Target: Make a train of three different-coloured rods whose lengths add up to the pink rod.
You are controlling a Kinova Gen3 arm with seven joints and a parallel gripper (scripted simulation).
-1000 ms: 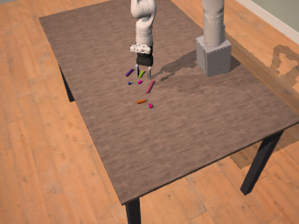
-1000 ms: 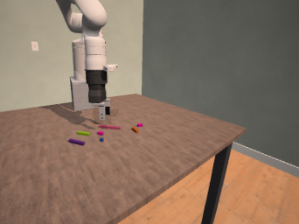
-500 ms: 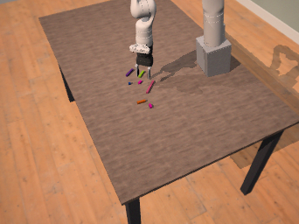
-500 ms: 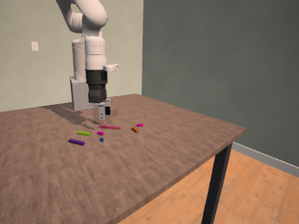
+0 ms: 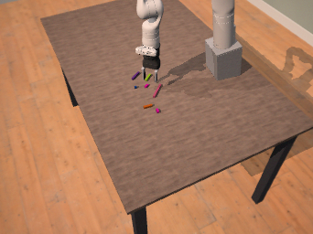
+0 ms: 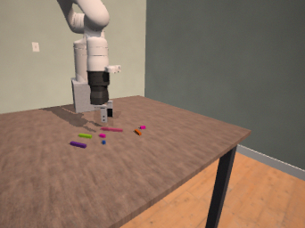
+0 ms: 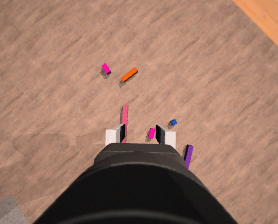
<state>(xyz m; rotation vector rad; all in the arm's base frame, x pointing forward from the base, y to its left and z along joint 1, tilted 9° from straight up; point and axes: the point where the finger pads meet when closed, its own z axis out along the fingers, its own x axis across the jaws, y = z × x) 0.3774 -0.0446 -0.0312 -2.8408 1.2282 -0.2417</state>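
Now: the blue rod 80 mm below my hand, 60 mm ahead of it and 40 mm to the right of it. From my hand the other things lie so: orange rod 100 mm to the left, 80 mm below, 60 mm ahead; pink rod 80 mm below, 30 mm to the left, 20 mm behind; lime rod 80 mm to the right, 80 mm below, 30 mm behind.
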